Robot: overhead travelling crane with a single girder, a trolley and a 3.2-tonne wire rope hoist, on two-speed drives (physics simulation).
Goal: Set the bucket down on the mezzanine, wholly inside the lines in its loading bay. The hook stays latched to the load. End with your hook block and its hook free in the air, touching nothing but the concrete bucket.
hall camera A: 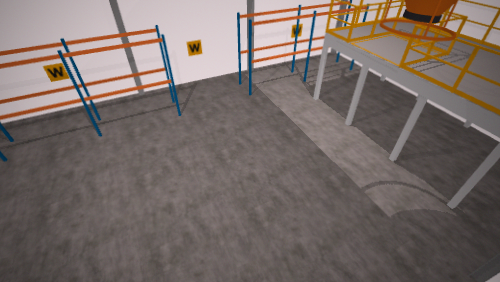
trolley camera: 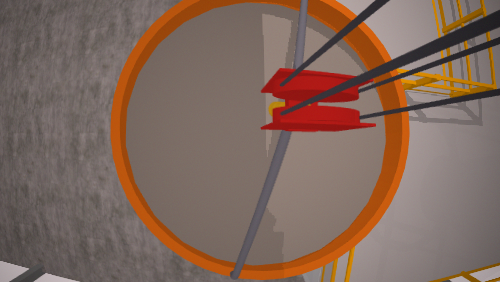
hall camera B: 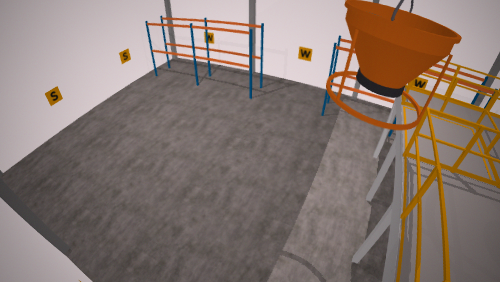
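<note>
The concrete bucket (hall camera A: 427, 7) (hall camera B: 400, 50) (trolley camera: 119, 130) is an orange cone with a black outlet and an orange foot ring (hall camera A: 382, 25) (hall camera B: 370, 121). It hangs in the air, slightly tilted in hall camera B, by the floor-side edge of the mezzanine (hall camera A: 380, 62) (hall camera B: 465, 220) (trolley camera: 450, 175). My red hook block (trolley camera: 320, 85) is above the bucket's grey bail (trolley camera: 265, 190). My yellow hook (trolley camera: 275, 107) is mostly hidden beneath the block, and the bail runs under it, carrying the bucket. I cannot make out the loading bay's lines clearly.
Yellow railings (hall camera A: 466, 64) (hall camera B: 434, 150) (trolley camera: 465, 20) stand on the mezzanine, close to the bucket. Grey columns (hall camera A: 410, 127) carry its edge. Blue and orange racks (hall camera A: 115, 47) (hall camera B: 220, 29) stand along the wall. Dark ropes (trolley camera: 425, 50) run from the block to the upper right.
</note>
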